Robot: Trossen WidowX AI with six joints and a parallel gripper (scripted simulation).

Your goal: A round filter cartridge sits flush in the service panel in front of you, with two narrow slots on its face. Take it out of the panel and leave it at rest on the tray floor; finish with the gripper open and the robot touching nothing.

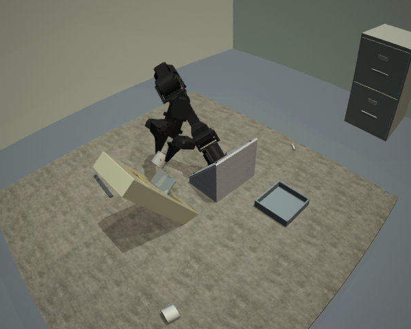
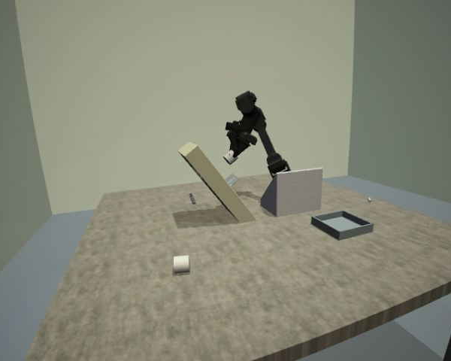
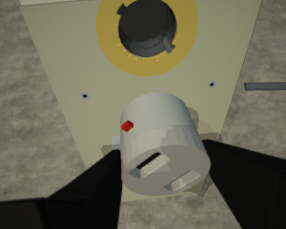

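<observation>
My gripper tip is now 340 mm past the grey-blue tray, 250 mm to the right of it and 240 mm above it. Also, from my gripper tip: beige service panel (100 mm below, 60 mm ahead); white round filter cartridge (right at my gripper tip).
</observation>
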